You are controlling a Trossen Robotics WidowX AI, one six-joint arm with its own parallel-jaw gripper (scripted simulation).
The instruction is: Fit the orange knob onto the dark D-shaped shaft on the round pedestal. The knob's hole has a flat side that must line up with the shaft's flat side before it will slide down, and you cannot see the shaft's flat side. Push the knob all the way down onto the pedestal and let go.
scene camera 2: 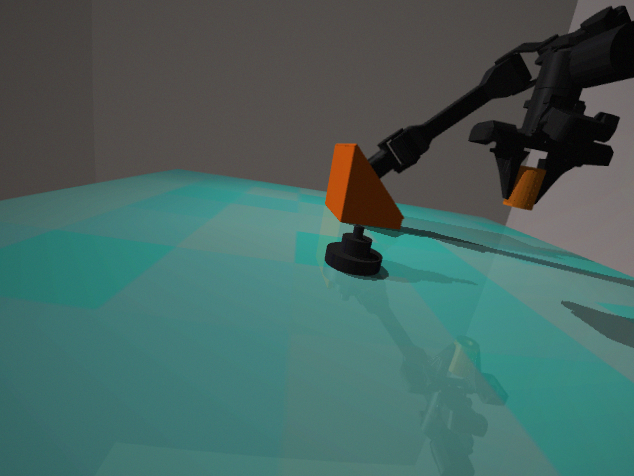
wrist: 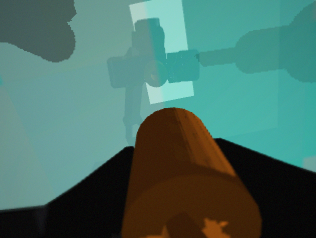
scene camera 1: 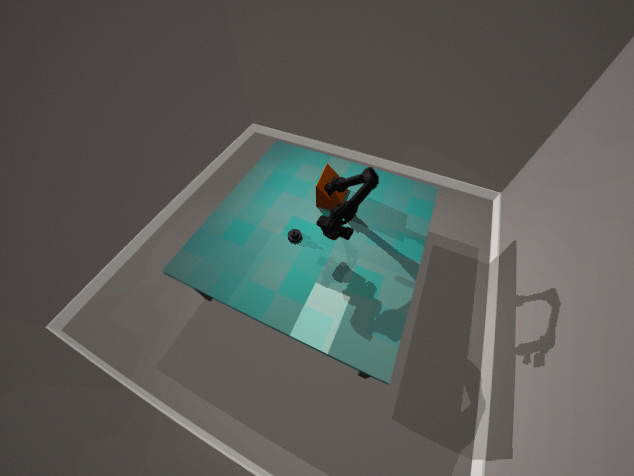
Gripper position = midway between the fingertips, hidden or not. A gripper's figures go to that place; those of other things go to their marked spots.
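Scene:
My gripper point(scene camera 2: 518, 201), 54 cm from the lens. Orange knob point(scene camera 2: 529, 179), 52 cm from the lens.

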